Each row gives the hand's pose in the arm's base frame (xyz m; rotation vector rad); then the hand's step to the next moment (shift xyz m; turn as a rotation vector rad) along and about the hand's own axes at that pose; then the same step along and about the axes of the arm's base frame.
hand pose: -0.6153 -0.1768 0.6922 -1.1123 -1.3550 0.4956
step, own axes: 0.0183 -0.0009 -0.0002 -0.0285 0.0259 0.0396
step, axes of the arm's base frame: 0.0039 0.0147 0.0102 -0.0351 0.0012 -0.0427
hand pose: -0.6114 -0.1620 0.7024 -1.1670 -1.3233 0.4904
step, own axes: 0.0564 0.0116 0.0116 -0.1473 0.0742 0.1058
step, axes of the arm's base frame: 0.0074 0.0562 0.0154 -0.1101 -0.0544 -0.1527
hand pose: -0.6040 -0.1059 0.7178 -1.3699 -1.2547 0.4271
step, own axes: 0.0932 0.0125 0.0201 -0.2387 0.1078 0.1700
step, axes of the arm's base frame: 0.0217 0.0911 0.0218 -0.1824 -0.0919 -0.2362
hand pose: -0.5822 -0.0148 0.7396 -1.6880 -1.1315 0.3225
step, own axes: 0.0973 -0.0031 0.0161 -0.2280 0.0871 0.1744
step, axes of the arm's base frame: 0.0381 0.0876 0.0246 -0.1906 -0.0803 -0.2173
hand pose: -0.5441 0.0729 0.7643 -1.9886 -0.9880 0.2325
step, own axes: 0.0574 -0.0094 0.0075 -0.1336 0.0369 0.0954
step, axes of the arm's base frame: 0.0293 0.0488 0.0143 -0.1162 -0.0471 -0.1123
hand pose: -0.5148 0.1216 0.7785 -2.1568 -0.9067 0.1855
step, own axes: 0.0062 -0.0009 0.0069 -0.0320 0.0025 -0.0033
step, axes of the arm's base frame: 0.0013 0.0087 -0.0032 -0.0209 -0.0242 -0.0044
